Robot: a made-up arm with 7 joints.
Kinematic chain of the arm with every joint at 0, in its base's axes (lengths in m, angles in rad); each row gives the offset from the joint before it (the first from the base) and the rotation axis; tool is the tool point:
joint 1: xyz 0 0 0.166 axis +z
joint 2: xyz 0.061 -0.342 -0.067 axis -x
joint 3: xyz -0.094 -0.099 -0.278 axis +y
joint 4: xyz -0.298 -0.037 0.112 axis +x
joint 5: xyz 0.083 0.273 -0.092 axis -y
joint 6: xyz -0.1 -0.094 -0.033 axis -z
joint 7: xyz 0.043 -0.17 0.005 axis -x
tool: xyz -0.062 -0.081 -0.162
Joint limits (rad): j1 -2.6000..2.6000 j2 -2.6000..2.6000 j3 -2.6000..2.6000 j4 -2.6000..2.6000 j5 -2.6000..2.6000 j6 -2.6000..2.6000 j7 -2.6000..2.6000
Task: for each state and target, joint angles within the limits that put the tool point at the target. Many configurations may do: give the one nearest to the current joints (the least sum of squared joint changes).
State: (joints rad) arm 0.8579 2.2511 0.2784 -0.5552 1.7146 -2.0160 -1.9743
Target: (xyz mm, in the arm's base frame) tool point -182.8 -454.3 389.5
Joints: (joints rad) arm 0.2503 2.5218 0.6003 -0.6499 1.5806 -2.0211 -2.2113
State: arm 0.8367 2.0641 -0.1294 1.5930 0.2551 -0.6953 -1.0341
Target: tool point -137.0 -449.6 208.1
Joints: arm 0.7022 1.8395 -0.1267 2.4681 0.0522 -0.6850 -1.5407
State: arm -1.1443 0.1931 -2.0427 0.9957 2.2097 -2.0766 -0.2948
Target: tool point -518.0 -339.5 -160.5
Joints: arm -0.4240 0.4587 -1.5597 0.9678 1.9148 -1.8506 -0.5264
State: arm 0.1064 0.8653 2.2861 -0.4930 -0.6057 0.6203 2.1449
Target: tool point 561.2 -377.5 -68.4
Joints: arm 0.3214 0.7179 2.4226 -0.5436 -0.6924 0.7364 2.1778
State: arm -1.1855 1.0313 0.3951 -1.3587 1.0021 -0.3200 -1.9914
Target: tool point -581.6 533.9 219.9
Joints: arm -1.8804 1.0741 0.4104 -1.3301 0.9152 -0.3167 -2.0987
